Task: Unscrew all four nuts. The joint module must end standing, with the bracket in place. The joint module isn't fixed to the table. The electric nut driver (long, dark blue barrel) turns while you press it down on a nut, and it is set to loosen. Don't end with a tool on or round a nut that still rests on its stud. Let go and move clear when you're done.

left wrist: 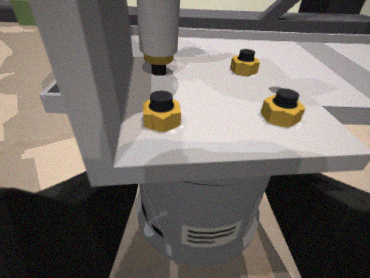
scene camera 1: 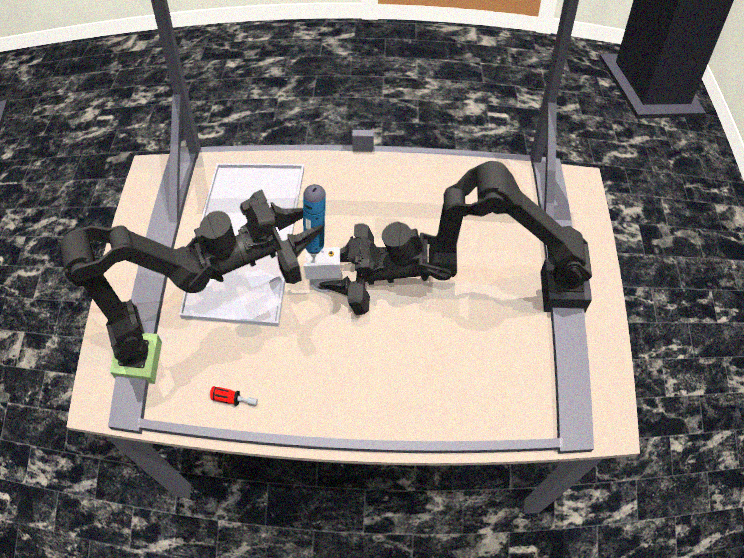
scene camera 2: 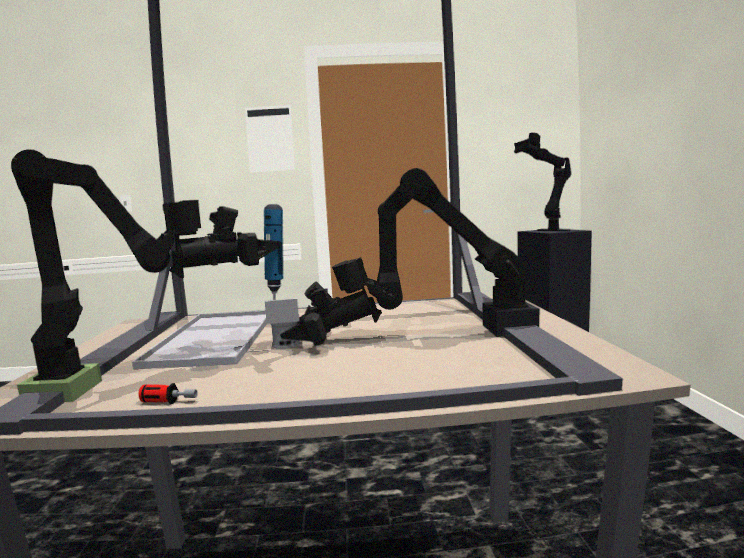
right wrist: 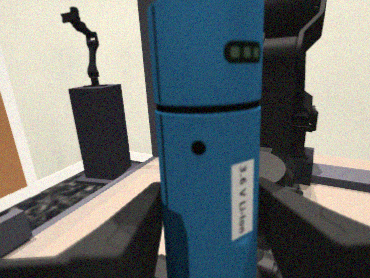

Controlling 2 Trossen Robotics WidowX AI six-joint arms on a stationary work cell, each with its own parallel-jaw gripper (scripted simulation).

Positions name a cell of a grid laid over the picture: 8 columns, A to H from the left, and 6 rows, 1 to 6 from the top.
Scene:
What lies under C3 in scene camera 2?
My right gripper.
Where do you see a grey bracket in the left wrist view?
At E3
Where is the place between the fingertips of my right gripper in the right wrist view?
E5

